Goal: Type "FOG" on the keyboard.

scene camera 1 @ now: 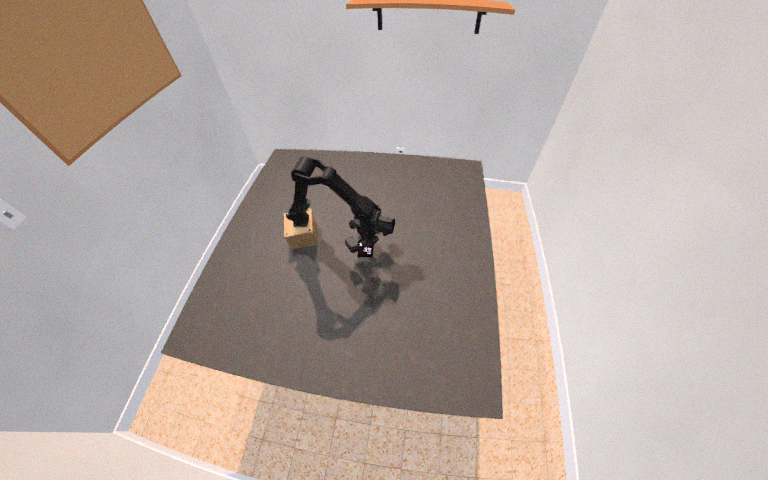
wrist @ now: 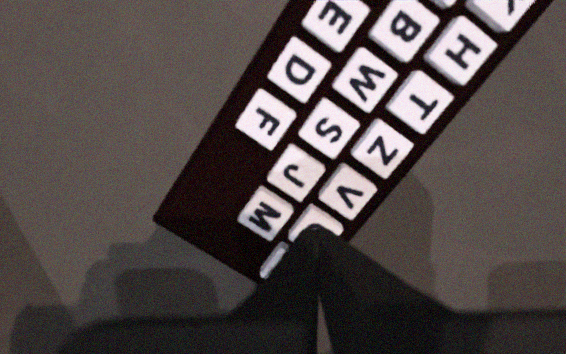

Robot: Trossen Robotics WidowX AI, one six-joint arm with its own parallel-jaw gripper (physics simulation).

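Pixels of known places: gripper, fingertip midpoint: (scene camera 1: 369, 247) (wrist: 314, 241); arm's base at its link origin: (scene camera 1: 301, 220).
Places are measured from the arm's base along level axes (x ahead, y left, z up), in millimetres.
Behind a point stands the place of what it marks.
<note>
The dark red keyboard (scene camera 1: 369, 255) @[z -93, x 299, y -124 mm] (wrist: 205, 175) @[z -91, x 255, y -98 mm] with white letter keys lies on the table, running diagonally in the wrist view. My gripper (scene camera 1: 365, 241) @[z -78, x 297, y -94 mm] (wrist: 314, 241) @[z -78, x 297, y -94 mm] is shut and empty. Its fingertips are over the near end of the keyboard and cover part of a white key (wrist: 312, 218) @[z -85, x 294, y -90 mm], whose letter is hidden; whether it is pressed down I cannot tell. The V key (wrist: 348, 191) @[z -85, x 299, y -75 mm], the J key (wrist: 296, 172) @[z -85, x 280, y -79 mm] and the M key (wrist: 265, 213) @[z -85, x 279, y -97 mm] are close by. The F key (wrist: 266, 120) @[z -85, x 263, y -70 mm] is farther up and left. The G key does not show in the wrist view.
The keyboard lies on the dark grey table (scene camera 1: 396, 350) @[z -103, x 408, y -520 mm]. The arm's wooden base block (scene camera 1: 300, 236) @[z -24, x 3, y -69 mm] stands left of the keyboard. An orange shelf (scene camera 1: 430, 5) is on the back wall. A brown board (scene camera 1: 84, 73) shows at the upper left.
</note>
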